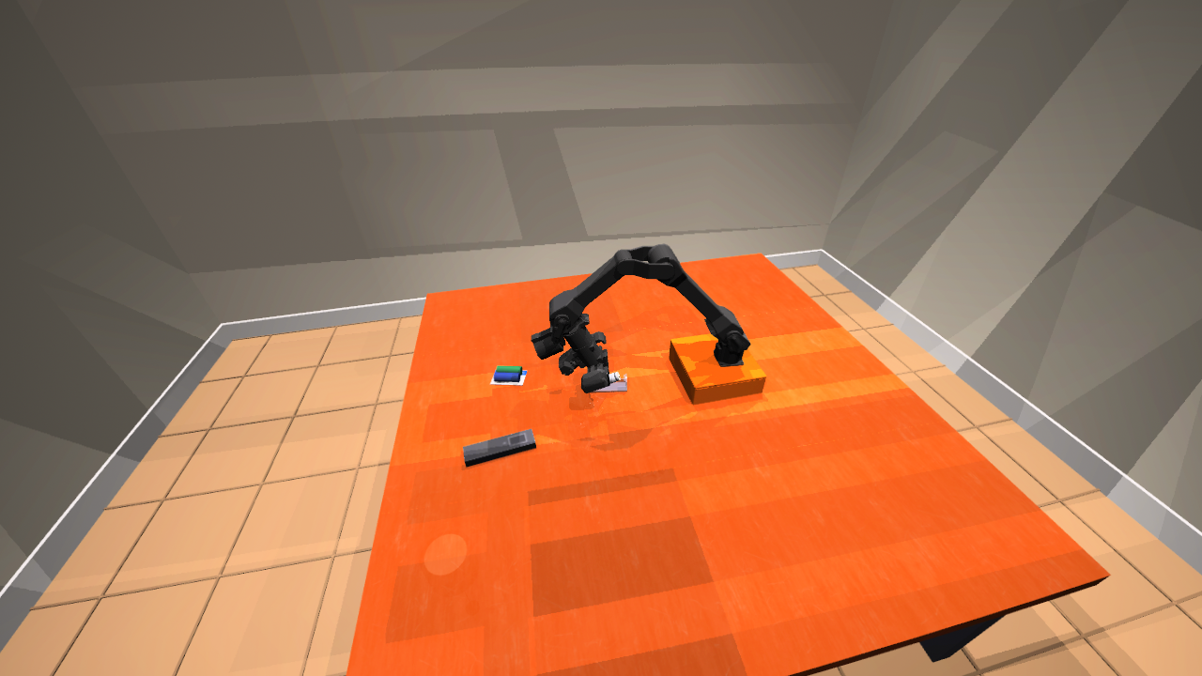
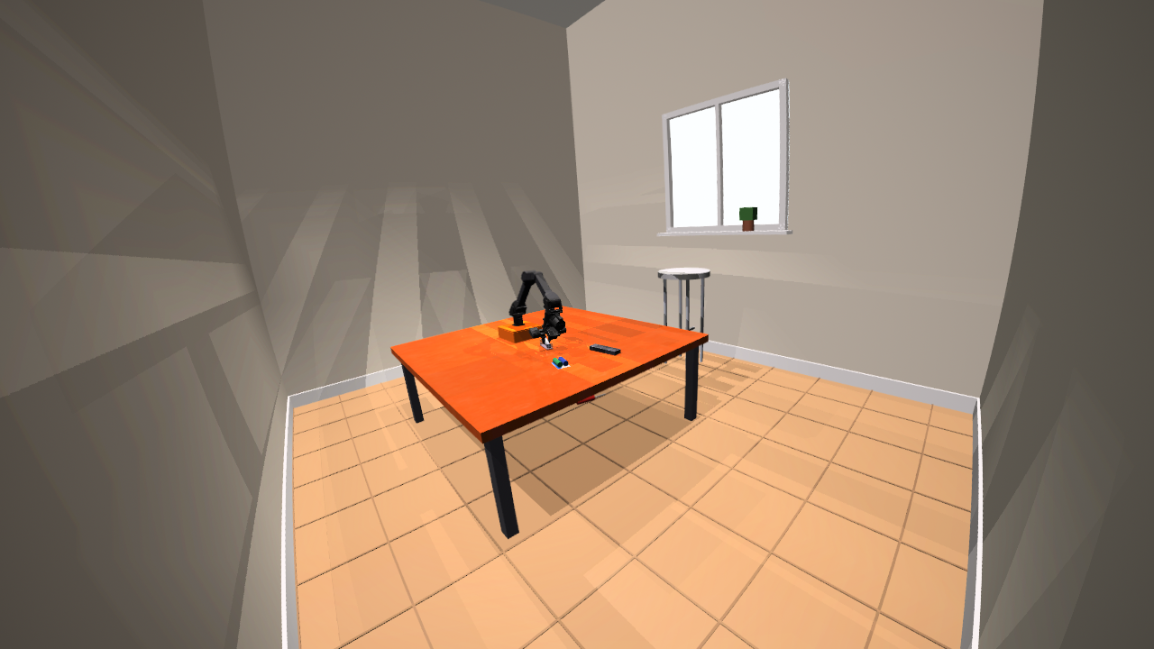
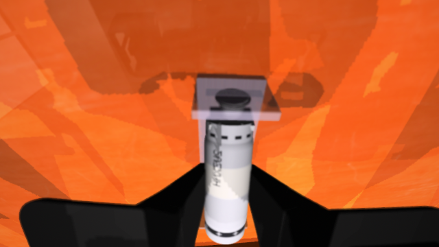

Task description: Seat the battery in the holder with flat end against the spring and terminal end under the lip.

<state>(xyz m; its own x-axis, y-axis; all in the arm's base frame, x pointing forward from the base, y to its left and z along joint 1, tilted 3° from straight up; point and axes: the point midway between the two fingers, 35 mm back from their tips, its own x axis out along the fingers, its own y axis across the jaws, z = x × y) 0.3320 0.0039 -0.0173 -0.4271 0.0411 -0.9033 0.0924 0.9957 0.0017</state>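
My gripper tip is now 1 cm below the white battery. Also, from my gripper tip: white card (27 cm ahead, 8 cm to the right, 1 cm below); black remote control (27 cm ahead, 17 cm to the left, 1 cm below).
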